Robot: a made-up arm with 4 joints.
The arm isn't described. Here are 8 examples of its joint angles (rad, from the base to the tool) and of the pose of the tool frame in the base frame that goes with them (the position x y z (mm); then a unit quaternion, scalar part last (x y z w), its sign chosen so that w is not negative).
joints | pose
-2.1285 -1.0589 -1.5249 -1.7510 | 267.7 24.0 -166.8 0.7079 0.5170 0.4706 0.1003
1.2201 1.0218 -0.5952 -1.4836 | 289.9 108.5 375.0 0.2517 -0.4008 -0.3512 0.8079
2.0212 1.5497 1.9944 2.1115 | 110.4 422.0 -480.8 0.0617 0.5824 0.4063 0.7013
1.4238 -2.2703 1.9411 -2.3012 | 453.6 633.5 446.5 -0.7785 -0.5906 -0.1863 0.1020
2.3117 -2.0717 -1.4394 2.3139 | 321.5 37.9 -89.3 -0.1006 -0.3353 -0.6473 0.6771
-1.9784 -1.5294 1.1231 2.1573 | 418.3 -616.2 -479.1 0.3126 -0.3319 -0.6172 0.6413
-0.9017 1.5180 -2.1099 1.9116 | 89.9 -46.0 72.7 0.3508 0.4380 0.5672 0.6028
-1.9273 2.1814 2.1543 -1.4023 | 348.0 -697.3 -51.8 0.2912 -0.2837 -0.5114 0.7571
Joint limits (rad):
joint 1: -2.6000..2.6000
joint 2: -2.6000..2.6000
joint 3: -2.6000..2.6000
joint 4: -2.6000..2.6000
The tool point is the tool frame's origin. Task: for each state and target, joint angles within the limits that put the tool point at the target. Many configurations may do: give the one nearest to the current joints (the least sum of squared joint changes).
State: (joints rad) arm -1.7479 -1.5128 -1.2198 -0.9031
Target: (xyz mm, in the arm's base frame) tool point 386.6 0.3 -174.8
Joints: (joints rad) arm -1.9908 -1.3962 -1.3833 -0.9696
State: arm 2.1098 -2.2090 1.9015 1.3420
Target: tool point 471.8 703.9 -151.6
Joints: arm 1.7598 -2.4146 1.0661 0.8487
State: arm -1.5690 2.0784 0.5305 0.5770
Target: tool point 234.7 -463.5 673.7
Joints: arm -0.8736 2.5342 1.2433 1.1765
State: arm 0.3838 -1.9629 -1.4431 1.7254
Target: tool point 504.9 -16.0 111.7
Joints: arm 0.0042 -2.5015 -2.1921 1.6804
